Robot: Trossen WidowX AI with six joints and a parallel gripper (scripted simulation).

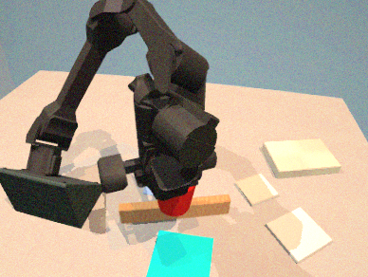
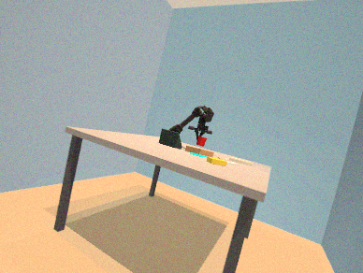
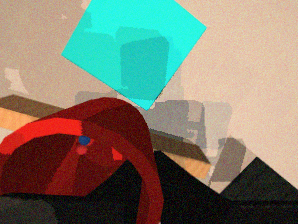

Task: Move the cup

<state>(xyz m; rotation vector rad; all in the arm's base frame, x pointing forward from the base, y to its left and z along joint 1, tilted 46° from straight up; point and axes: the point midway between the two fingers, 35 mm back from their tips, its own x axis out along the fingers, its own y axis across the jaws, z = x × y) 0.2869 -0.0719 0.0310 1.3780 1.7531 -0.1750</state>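
My gripper tip is now 4 cm short of the blue marble, 3 cm to the right of it and 2 cm above it. Also, from my gripper tip: cyan pad (11 cm below, 5 cm to the right, 5 cm ahead); then red cup (3 cm ahead, 2 cm to the left); then pale blue pad (14 cm to the left, 11 cm below, 2 cm behind).
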